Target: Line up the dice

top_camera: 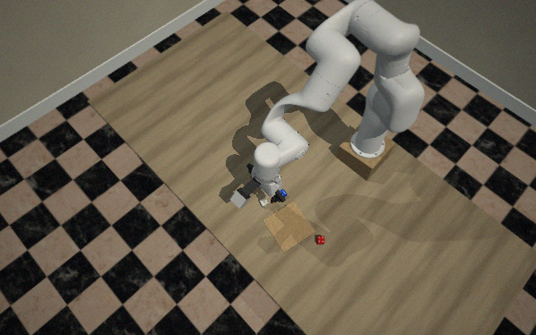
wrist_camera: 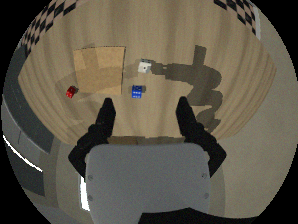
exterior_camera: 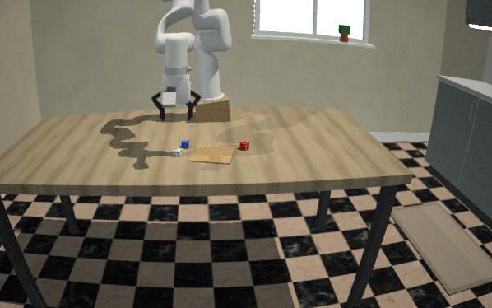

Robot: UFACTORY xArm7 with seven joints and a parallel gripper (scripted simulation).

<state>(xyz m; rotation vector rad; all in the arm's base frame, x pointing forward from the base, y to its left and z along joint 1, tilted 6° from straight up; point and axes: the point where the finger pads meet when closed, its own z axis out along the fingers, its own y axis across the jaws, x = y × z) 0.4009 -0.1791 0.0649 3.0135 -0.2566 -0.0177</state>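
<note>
Now: hand 130 mm above the white die. The rest, counted from my hand: blue die: 70 mm behind, 30 mm to the left, 130 mm below; then red die: 10 mm behind, 240 mm to the left, 130 mm below; then tan mat: 10 mm ahead, 120 mm to the left, 140 mm below.
</note>
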